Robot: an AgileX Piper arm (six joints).
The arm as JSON. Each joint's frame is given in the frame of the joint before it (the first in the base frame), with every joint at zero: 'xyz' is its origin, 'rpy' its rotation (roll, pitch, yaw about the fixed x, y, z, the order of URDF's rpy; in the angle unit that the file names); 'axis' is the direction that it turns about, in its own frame. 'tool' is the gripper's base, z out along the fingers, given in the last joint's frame.
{
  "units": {
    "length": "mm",
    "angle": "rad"
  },
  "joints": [
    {
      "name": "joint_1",
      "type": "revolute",
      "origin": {
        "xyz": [
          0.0,
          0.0,
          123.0
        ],
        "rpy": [
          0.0,
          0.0,
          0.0
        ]
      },
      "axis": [
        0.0,
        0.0,
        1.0
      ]
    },
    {
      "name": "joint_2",
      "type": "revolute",
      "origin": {
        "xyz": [
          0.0,
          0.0,
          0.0
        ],
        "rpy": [
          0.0,
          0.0,
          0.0
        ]
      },
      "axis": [
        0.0,
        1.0,
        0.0
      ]
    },
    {
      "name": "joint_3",
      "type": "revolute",
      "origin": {
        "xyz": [
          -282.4,
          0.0,
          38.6
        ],
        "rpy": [
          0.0,
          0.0,
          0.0
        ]
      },
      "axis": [
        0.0,
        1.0,
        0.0
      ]
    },
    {
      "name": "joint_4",
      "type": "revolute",
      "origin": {
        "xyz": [
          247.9,
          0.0,
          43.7
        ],
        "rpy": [
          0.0,
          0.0,
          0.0
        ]
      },
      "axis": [
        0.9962,
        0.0,
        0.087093
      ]
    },
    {
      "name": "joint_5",
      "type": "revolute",
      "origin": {
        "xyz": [
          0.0,
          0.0,
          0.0
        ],
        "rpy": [
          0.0,
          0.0,
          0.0
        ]
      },
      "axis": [
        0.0,
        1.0,
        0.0
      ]
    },
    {
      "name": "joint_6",
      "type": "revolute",
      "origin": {
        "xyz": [
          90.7,
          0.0,
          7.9
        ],
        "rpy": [
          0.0,
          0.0,
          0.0
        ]
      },
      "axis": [
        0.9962,
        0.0,
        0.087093
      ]
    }
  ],
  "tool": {
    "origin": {
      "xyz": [
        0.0,
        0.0,
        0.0
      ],
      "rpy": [
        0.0,
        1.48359,
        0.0
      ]
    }
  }
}
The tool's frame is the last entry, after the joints.
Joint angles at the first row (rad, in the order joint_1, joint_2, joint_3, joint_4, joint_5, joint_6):
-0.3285 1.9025 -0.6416 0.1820 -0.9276 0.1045
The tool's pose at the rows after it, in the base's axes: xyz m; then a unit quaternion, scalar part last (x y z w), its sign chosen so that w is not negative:
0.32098 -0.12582 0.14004 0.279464 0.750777 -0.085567 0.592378
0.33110 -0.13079 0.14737 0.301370 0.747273 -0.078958 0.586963
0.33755 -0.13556 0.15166 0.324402 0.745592 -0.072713 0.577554
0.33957 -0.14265 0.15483 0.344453 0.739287 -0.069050 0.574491
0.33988 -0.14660 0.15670 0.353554 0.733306 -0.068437 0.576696
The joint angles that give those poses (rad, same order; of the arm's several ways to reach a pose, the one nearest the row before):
-0.3310 1.8882 -0.7023 0.2221 -0.8198 0.1082
-0.3311 1.8857 -0.7595 0.2624 -0.7482 0.1113
-0.3346 1.8856 -0.8025 0.3037 -0.6844 0.1126
-0.3501 1.8856 -0.8273 0.3226 -0.6531 0.1257
-0.3591 1.8856 -0.8361 0.3288 -0.6503 0.1347

